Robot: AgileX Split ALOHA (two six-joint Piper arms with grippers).
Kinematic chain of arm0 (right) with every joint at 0, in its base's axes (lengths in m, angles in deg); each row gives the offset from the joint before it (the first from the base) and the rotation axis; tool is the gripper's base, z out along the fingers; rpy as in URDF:
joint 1: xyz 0 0 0.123 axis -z
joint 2: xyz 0 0 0 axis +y
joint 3: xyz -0.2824 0 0.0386 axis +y
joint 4: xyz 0.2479 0 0.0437 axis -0.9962 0 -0.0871
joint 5: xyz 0 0 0 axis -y
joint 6: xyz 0.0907 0 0.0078 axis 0.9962 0 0.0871
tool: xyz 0 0 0 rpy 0 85 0
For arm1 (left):
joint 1: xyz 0 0 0.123 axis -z
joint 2: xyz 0 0 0 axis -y
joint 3: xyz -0.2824 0 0.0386 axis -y
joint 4: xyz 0.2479 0 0.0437 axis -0.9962 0 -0.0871
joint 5: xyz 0 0 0 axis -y
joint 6: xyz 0.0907 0 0.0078 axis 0.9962 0 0.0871
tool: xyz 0 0 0 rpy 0 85 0
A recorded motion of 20 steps. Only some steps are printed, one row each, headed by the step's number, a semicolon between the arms.
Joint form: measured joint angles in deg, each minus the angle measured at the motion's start. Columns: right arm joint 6, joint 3, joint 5, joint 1, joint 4, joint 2; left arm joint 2, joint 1, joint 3, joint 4, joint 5, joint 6.
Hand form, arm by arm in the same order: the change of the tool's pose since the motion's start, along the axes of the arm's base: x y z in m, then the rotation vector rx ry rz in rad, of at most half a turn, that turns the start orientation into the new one. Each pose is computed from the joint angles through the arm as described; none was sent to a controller.
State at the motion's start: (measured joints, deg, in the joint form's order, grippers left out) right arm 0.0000 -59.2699 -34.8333 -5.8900 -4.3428 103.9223; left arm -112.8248 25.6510 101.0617 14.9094 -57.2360 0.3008
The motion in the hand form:
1: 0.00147 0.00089 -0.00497 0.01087 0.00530 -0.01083; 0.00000 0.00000 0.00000 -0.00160 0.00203 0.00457
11: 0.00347 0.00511 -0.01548 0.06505 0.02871 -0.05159; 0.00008 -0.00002 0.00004 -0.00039 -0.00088 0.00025
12: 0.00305 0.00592 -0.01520 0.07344 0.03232 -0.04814; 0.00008 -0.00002 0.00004 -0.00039 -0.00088 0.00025
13: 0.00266 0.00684 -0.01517 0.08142 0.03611 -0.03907; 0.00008 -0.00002 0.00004 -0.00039 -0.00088 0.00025
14: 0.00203 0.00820 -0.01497 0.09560 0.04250 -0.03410; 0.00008 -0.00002 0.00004 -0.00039 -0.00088 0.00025
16: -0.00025 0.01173 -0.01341 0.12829 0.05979 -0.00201; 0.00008 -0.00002 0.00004 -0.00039 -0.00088 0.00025
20: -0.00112 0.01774 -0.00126 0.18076 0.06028 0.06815; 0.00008 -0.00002 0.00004 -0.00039 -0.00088 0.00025
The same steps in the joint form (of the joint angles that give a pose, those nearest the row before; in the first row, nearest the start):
1: 0.00 0.00 0.66 0.00 -0.90 0.90; 0.00 0.00 0.00 0.00 0.00 -0.30
11: -0.90 0.00 1.49 0.00 -5.61 2.80; 0.00 0.00 0.00 0.00 0.06 0.00
12: -1.71 0.00 1.22 0.00 -6.53 2.75; 0.00 0.00 0.00 0.00 0.06 0.00
13: -2.92 0.00 0.95 0.00 -7.54 2.75; 0.00 0.00 0.00 0.00 0.06 0.00
14: -4.18 0.00 0.51 0.00 -9.02 2.73; 0.00 0.00 0.00 0.00 0.06 0.00
16: -8.32 0.00 -1.08 0.00 -12.66 2.49; 0.00 0.00 0.00 0.00 0.06 0.00
20: -15.02 -1.07 -4.46 0.00 -17.74 1.20; 0.00 0.00 0.00 0.00 0.06 0.00

